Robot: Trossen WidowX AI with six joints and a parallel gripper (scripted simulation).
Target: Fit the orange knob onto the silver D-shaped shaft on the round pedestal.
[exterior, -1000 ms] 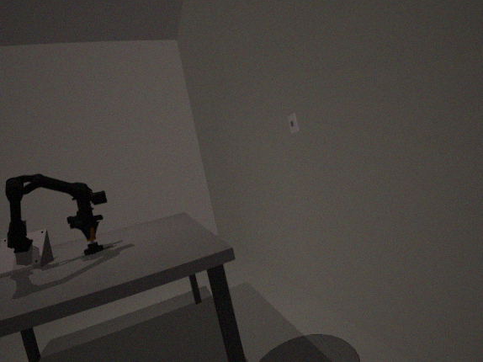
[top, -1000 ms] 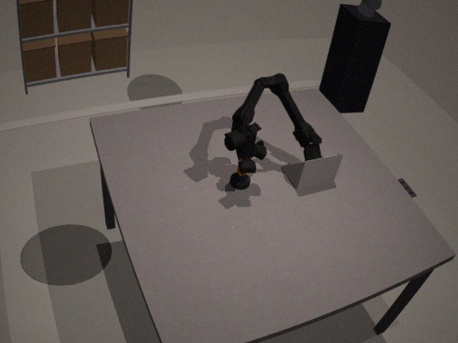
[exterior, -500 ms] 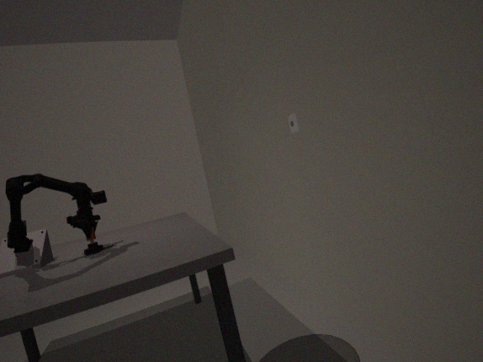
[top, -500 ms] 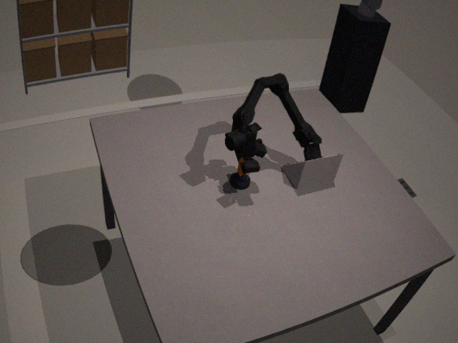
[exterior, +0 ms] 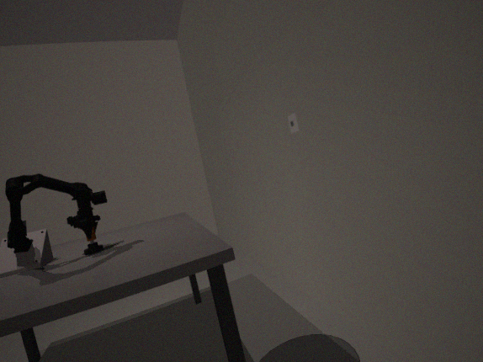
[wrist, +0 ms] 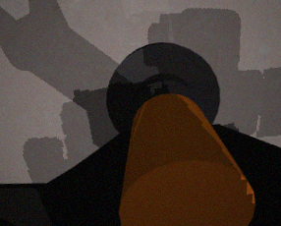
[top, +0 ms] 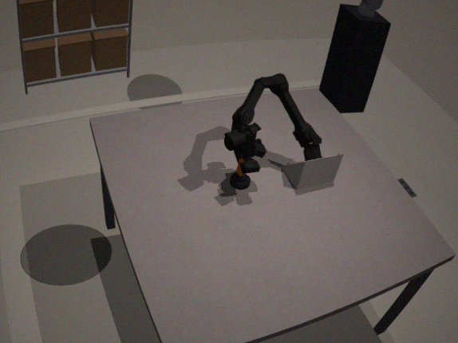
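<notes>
Right now the orange knob is 30 mm above my gripper tip. From my gripper tip the other things lie so: round black pedestal: 40 mm below.
</notes>
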